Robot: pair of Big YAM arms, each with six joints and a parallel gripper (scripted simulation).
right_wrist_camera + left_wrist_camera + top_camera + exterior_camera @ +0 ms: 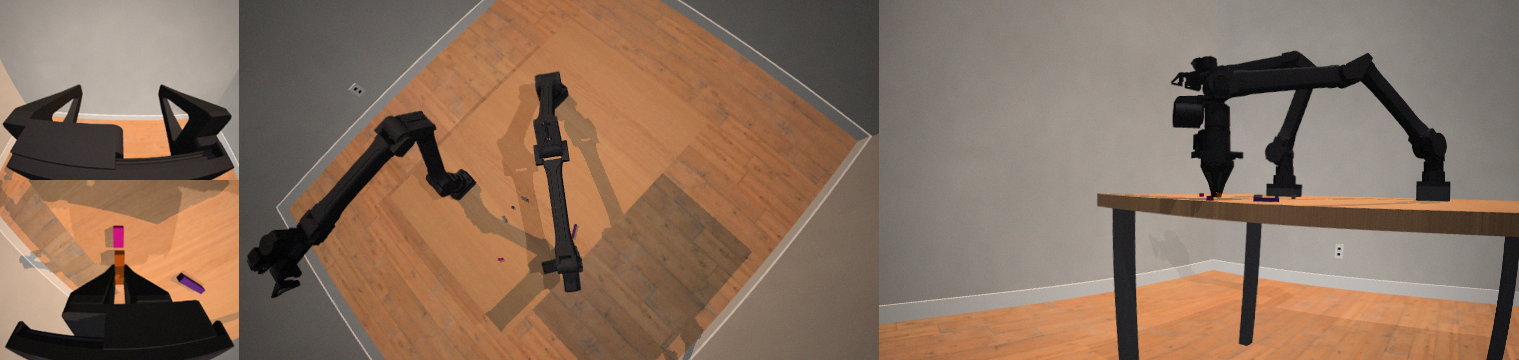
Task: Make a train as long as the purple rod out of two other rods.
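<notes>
The orange rod is right at my left hand. Round my left hand: blue rod (340 mm behind, 40 mm to the right, 10 mm below); purple rod (80 mm behind, 80 mm to the left, 10 mm below); magenta rod (210 mm behind, 230 mm to the right, 10 mm below).
</notes>
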